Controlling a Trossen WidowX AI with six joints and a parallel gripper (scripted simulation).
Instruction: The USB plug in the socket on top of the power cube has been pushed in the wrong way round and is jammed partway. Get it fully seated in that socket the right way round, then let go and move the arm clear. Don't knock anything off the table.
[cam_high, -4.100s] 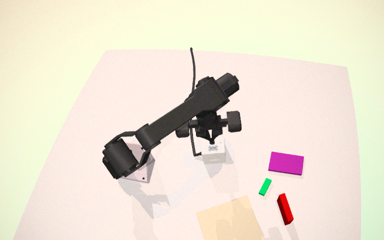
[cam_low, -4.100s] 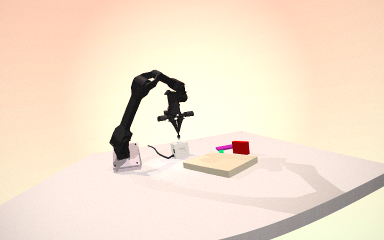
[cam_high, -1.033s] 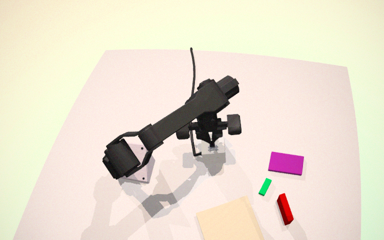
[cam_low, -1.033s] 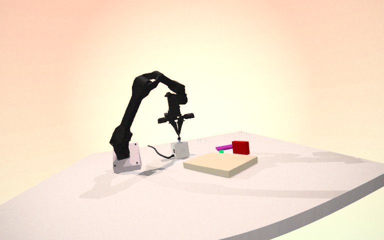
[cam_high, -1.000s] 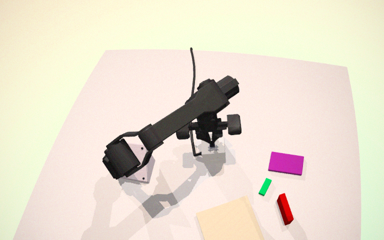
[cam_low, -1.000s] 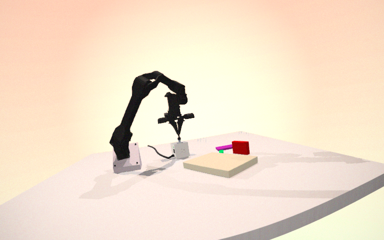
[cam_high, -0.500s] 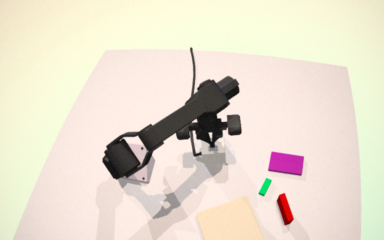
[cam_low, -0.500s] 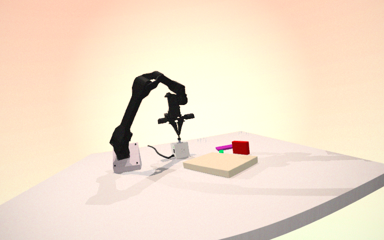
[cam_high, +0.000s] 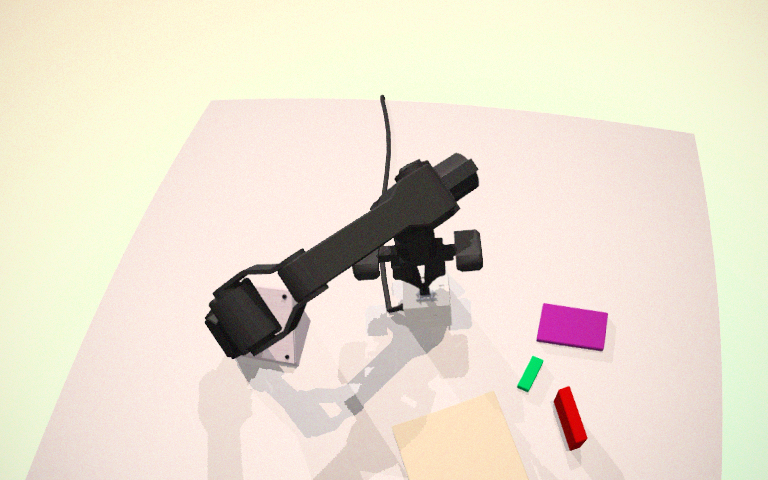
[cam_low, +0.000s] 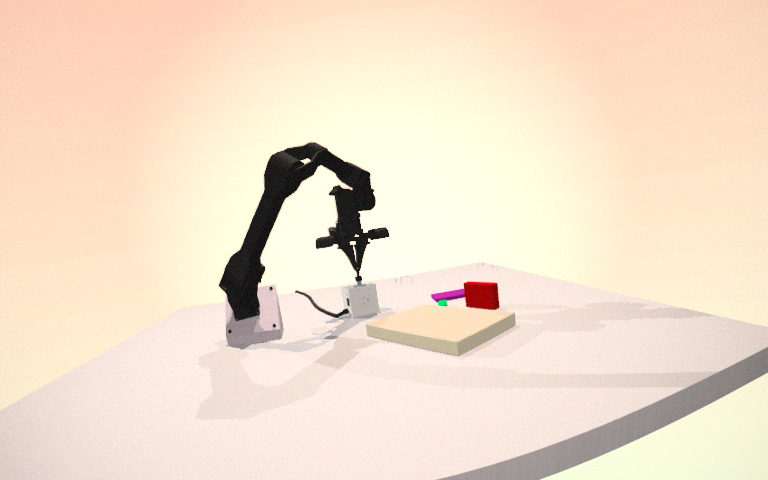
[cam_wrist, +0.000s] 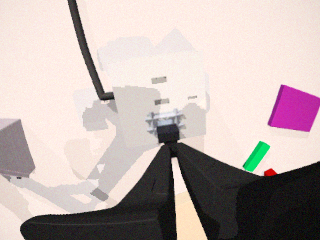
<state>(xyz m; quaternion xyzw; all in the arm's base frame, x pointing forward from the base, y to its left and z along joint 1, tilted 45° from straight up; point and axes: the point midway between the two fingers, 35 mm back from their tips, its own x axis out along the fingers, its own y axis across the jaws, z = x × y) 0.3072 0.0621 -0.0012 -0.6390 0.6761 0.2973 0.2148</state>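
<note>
My gripper tip is now 20 mm above the dark USB plug. Also, from my gripper tip: beige slab 80 mm ahead, 300 mm to the right, 100 mm below; magenta flat block 260 mm ahead, 30 mm to the right, 110 mm below; green block 180 mm ahead, 110 mm to the right, 110 mm below.
</note>
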